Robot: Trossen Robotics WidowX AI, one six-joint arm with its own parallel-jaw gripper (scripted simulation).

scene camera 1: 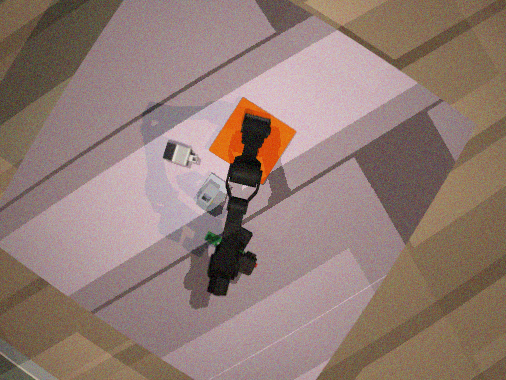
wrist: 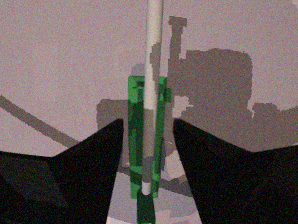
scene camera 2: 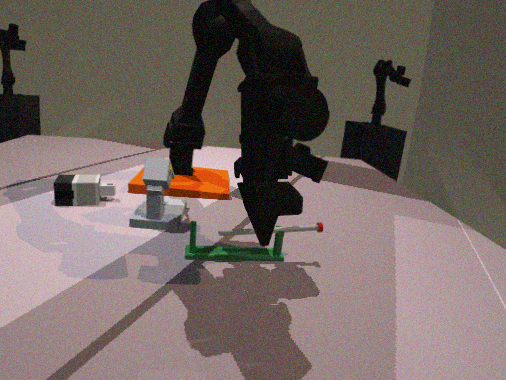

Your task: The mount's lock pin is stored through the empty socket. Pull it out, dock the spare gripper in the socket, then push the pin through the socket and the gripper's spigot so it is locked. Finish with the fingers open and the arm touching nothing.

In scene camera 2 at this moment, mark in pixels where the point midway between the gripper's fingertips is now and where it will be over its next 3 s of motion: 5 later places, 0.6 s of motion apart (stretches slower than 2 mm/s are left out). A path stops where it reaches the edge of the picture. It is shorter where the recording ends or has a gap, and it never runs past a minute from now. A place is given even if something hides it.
My gripper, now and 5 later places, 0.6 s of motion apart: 261,239; 260,243; 260,228; 242,224; 221,223; 219,238
